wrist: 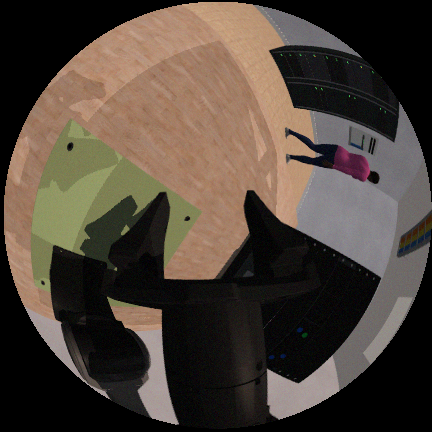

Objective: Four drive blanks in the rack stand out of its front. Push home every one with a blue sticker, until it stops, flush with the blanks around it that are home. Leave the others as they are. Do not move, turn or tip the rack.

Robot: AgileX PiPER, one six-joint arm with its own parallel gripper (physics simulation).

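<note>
The black rack (pixel 345 295) stands at the lower right of the wrist view, tilted in the picture and partly hidden behind my right finger and the gripper body. Near its lower part show a blue sticker (pixel 300 330) beside a green sticker (pixel 304 335), and lower down a blue sticker (pixel 271 357) next to another blue sticker (pixel 283 356). The view does not show clearly which blanks stand out, or how far. My gripper (pixel 206 198) is open, with its fingers wide apart and no object between them. The right finger overlaps the rack's near edge in the picture; contact cannot be told.
A green plate (pixel 60 200) with dark holes lies on the wooden table top (pixel 185 100) at the left, under the arm's shadow. A dark arm part (pixel 77 280) stands at the lower left. Black cabinets (pixel 340 75) and a person in pink (pixel 351 162) are in the background.
</note>
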